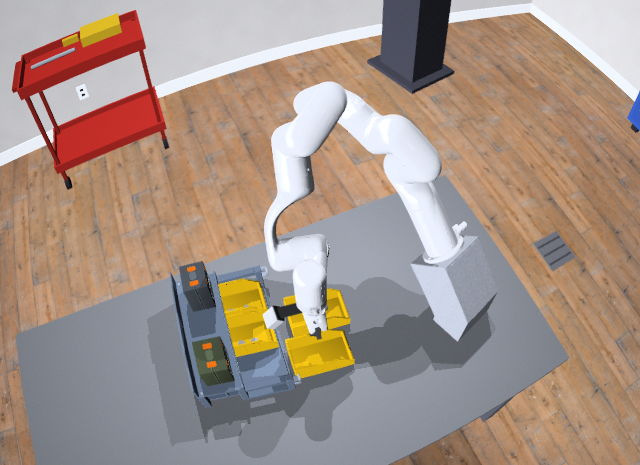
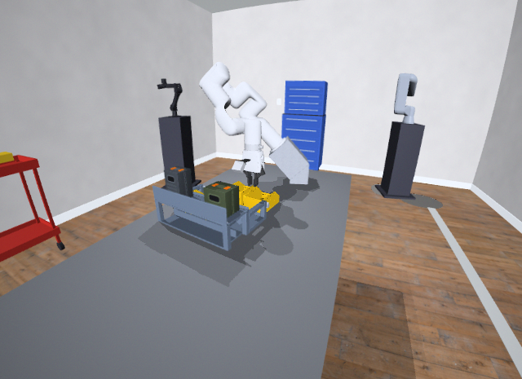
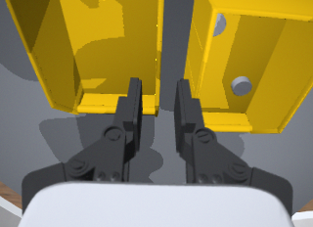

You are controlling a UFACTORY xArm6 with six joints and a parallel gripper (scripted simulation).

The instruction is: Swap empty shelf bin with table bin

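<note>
Now: the shelf lip 7 cm ahead of my hand, 9 cm to the right of it and 11 cm below it. Also, from my hand: olive box (29 cm ahead, 6 cm to the right, 3 cm above); dark grey box (20 cm ahead, 27 cm to the right, 4 cm above).
</note>
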